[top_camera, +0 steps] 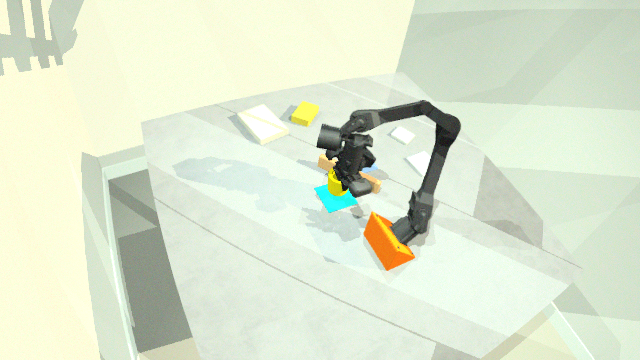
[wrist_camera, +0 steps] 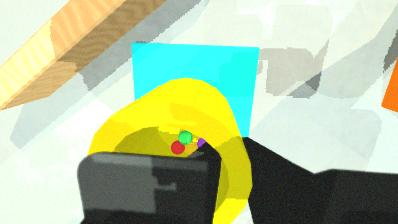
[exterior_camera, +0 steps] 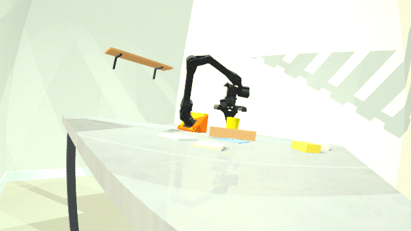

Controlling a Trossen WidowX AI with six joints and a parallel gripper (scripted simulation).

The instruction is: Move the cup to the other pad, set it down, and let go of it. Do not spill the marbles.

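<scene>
My gripper tip is now 8 cm above the cyan pad and 3 cm short of it. Also, from my gripper tip: light blue pad 15 cm to the right, 14 cm ahead, 8 cm below; yellow cup 2 cm ahead; wooden bar 9 cm ahead, 7 cm to the right, 5 cm below.
</scene>
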